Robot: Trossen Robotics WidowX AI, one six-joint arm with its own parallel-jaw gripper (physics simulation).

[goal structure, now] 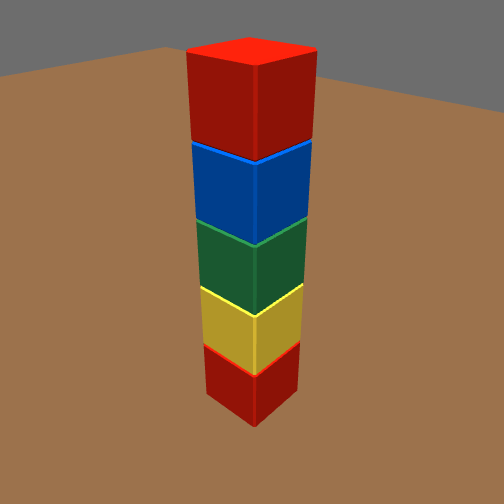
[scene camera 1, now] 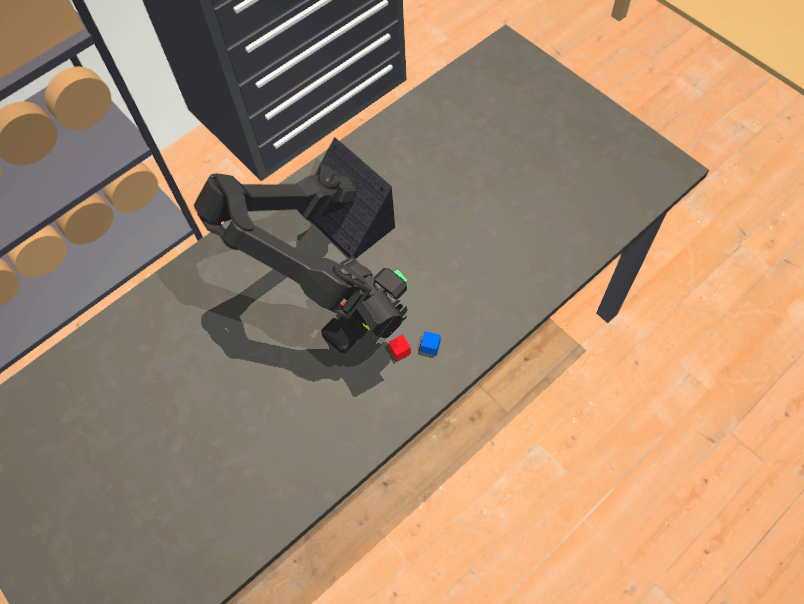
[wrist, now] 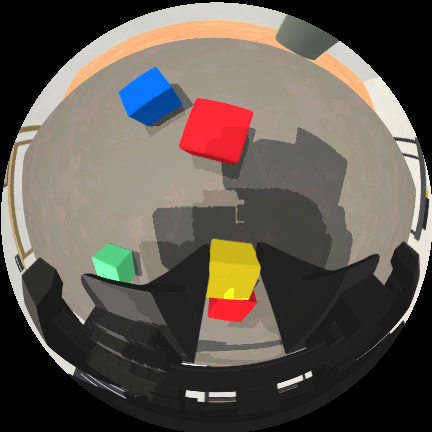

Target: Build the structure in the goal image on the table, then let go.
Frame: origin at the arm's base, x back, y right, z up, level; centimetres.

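Where they show: gripper, fingertip midpoint: (scene camera 1: 368,327) (wrist: 232,249); arm's base, link origin: (scene camera 1: 343,188).
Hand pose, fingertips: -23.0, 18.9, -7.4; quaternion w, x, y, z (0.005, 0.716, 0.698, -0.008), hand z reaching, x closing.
Note:
Each offset is from my fingertips to the centre of the thing, as dx, dy, dz. "pt": to the spot under its first point. Level surfaces: height alone.
My gripper (wrist: 232,249) is shut on a yellow cube {+1.8, -0.2, -0.1} (scene camera 1: 365,326) (wrist: 232,275), which sits between the two dark fingers. In the wrist view, a red block {+5.8, -0.2, -0.6} (wrist: 231,309) partly shows below and behind the yellow cube; a bit of red {pt +7.3, -0.4, +1.1} (scene camera 1: 343,303) also shows beside the gripper in the scene view. Whether the yellow cube touches that block is hard to tell. Another red cube {-7.6, -0.7, -0.6} (scene camera 1: 399,347) (wrist: 216,131) lies on the table, with a blue cube {-11.8, -5.4, -0.6} (scene camera 1: 430,343) (wrist: 150,96) near it, apart. A green block {+2.6, -11.7, -0.6} (scene camera 1: 400,276) (wrist: 114,262) lies to the left in the wrist view, partly hidden by the arm in the scene view.
The dark table {dz -2.2} (scene camera 1: 552,143) (wrist: 100,175) carries the arm and its black angular base block (scene camera 1: 371,211). A drawer cabinet (scene camera 1: 224,97) and a shelf rack with round wooden pieces stand behind the table. The table's front edge is beyond the red and blue cubes.

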